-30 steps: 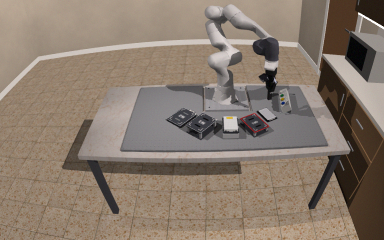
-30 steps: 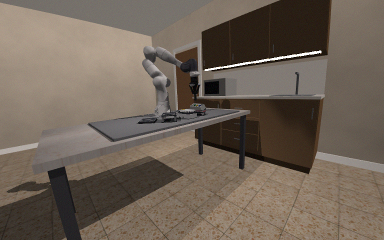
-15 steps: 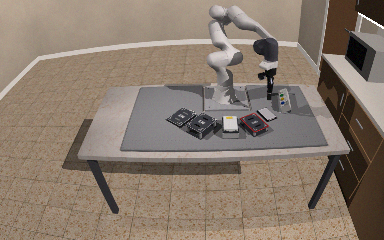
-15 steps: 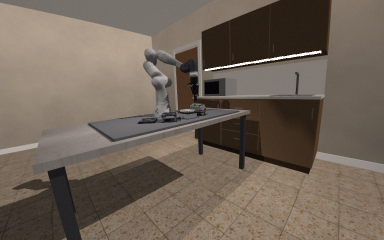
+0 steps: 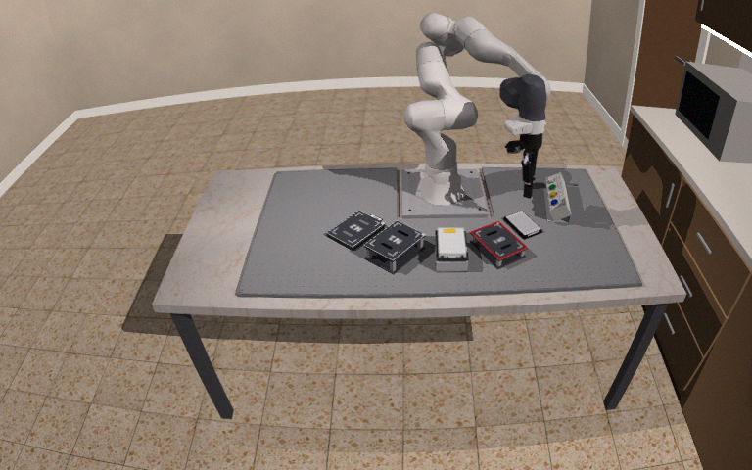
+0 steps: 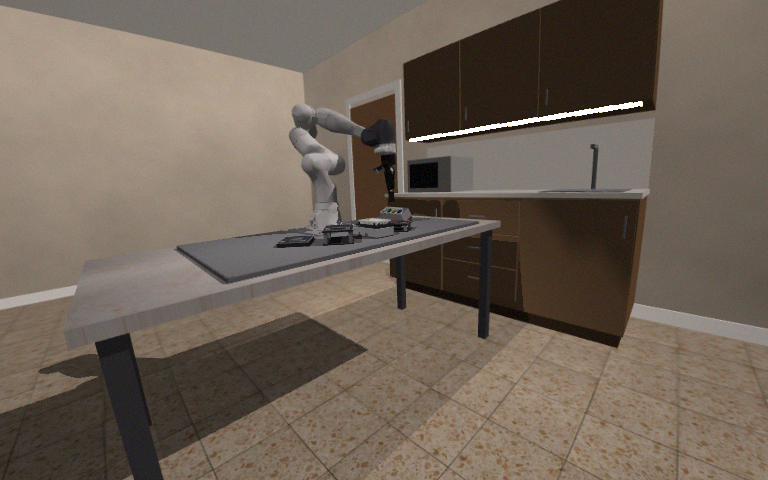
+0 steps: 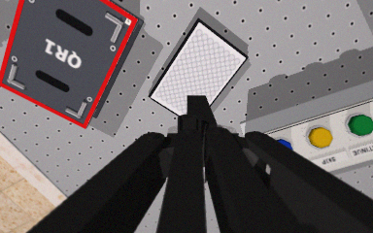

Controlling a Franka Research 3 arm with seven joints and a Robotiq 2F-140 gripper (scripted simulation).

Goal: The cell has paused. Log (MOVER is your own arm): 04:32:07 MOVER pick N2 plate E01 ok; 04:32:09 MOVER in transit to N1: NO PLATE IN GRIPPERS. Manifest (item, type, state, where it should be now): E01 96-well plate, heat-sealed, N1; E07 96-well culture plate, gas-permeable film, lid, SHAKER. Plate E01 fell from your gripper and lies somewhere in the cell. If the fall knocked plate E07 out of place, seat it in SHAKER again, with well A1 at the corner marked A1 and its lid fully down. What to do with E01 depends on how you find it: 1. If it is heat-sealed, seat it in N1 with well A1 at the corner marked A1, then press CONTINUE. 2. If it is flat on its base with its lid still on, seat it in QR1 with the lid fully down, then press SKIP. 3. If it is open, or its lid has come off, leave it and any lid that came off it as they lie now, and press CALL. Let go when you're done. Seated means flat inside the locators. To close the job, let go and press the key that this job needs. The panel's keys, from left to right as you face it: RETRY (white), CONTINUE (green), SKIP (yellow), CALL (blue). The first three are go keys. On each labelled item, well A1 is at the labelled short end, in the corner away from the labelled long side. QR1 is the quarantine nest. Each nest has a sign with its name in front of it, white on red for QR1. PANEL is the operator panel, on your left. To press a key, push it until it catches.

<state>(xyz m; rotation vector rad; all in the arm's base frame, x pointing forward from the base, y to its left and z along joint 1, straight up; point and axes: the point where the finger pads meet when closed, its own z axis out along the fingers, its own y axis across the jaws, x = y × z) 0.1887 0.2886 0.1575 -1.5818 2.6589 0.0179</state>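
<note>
My gripper is now 1 cm past the plate E01 and 16 cm above it. From my hand the other things lie so: yellow key 11 cm behind, 13 cm to the left, 10 cm below; then blue CALL key 6 cm behind, 13 cm to the left, 10 cm below; then green continue key 16 cm behind, 14 cm to the left, 10 cm below.
</note>
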